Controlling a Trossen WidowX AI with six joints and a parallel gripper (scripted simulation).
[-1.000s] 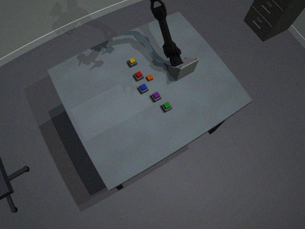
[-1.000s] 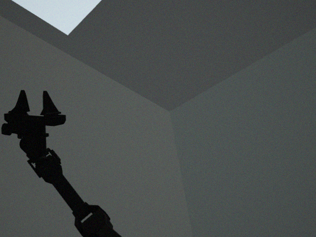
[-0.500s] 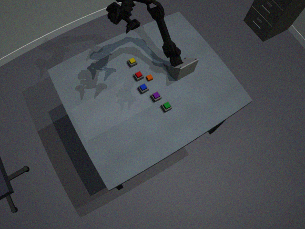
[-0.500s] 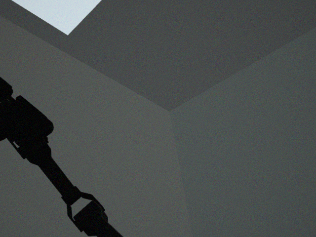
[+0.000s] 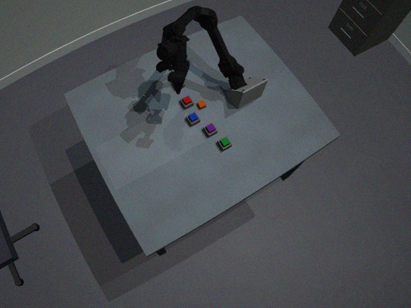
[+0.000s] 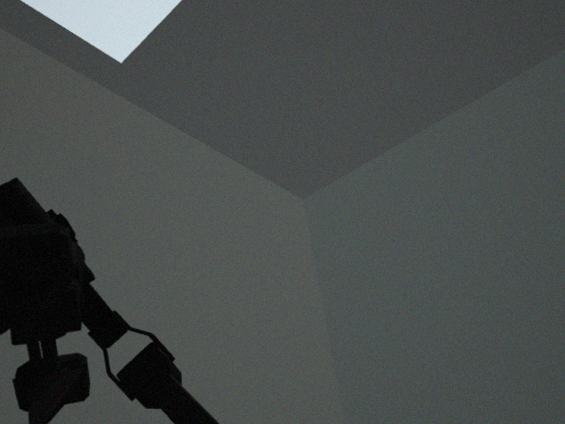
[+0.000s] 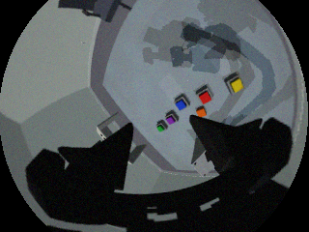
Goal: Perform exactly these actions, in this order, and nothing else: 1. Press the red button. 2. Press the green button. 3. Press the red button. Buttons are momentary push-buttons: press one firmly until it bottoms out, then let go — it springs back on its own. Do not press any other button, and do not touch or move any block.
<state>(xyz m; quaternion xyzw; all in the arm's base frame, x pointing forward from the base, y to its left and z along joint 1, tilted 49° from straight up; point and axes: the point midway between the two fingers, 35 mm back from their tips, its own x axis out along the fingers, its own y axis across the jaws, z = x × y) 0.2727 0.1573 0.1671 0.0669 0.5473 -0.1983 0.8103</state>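
Right now the red button is 20 cm below my gripper tip, 6 cm behind it and 5 cm to the right of it. Round my gripper tip: small orange block: 22 cm below, 12 cm behind, 1 cm to the right; then blue button: 20 cm below, 5 cm to the left, 5 cm behind; then purple button: 20 cm below, 13 cm to the left, 10 cm behind.
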